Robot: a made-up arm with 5 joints.
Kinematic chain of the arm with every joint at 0, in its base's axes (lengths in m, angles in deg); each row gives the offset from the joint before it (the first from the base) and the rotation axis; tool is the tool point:
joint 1: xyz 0 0 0.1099 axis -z
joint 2: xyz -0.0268 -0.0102 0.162 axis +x
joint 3: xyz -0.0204 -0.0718 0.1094 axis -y
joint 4: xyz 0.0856 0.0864 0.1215 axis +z
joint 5: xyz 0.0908 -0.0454 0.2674 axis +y
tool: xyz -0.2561 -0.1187 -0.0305
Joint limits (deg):
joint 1: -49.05..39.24
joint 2: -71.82..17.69
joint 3: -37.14..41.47
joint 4: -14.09..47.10
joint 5: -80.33..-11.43
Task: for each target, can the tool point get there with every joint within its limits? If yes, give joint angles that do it. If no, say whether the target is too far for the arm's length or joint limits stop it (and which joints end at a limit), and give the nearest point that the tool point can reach.
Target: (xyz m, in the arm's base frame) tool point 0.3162 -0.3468 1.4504
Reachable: no: too far | nearest point 0.1065 -0.1581 0.7214 | short by 0.782 m
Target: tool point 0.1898 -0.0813 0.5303
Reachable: yes | joints -22.43 9.82 8.54 40.30 -69.54
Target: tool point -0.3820 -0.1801 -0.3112
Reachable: no: joint limits stop it (at a limit: joint 1, joint 2, joint 3, joint 5) | nearest point -0.0239 -0.2450 0.3516 | short by 0.756 m
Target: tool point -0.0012 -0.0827 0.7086
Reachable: yes | joints -18.88 -17.77 2.43 27.17 -17.02
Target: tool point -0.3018 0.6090 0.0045
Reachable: no: joint limits stop it (at a limit: joint 2, joint 3, joint 4, joint 5) | nearest point -0.1744 0.3520 0.4583 | short by 0.537 m
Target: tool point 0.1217 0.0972 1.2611
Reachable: no: too far | nearest point 0.0315 0.0617 0.7460 | short by 0.524 m
